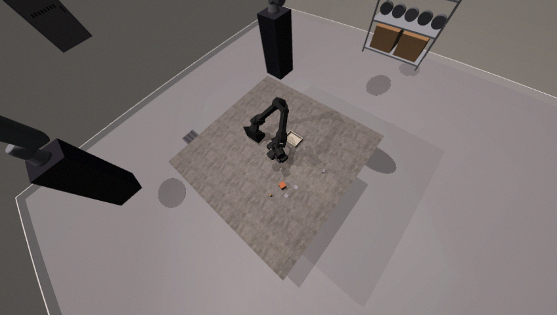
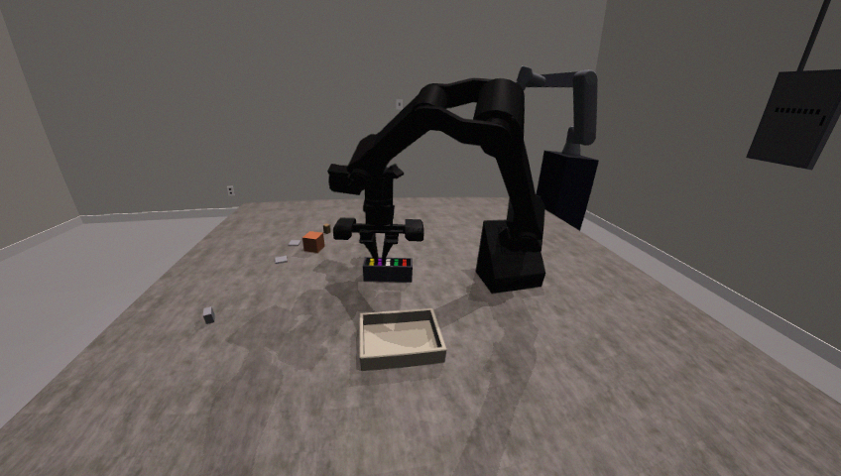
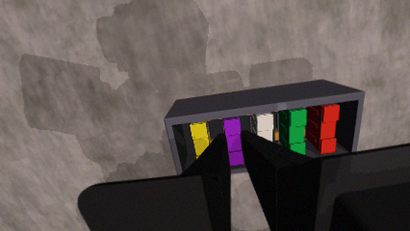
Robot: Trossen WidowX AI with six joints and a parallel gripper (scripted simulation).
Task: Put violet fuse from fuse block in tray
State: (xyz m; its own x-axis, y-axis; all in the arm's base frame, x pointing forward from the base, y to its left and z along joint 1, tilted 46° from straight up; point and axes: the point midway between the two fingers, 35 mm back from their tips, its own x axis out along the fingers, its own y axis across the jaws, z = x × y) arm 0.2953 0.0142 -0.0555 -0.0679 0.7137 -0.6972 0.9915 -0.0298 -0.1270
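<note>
My gripper tip is 2 cm past the white fuse and 1 cm above it. From my gripper tip the other things lie so: violet fuse 1 cm below; then green fuse 4 cm behind, 1 cm below; then yellow fuse 2 cm ahead, 1 cm below.
</note>
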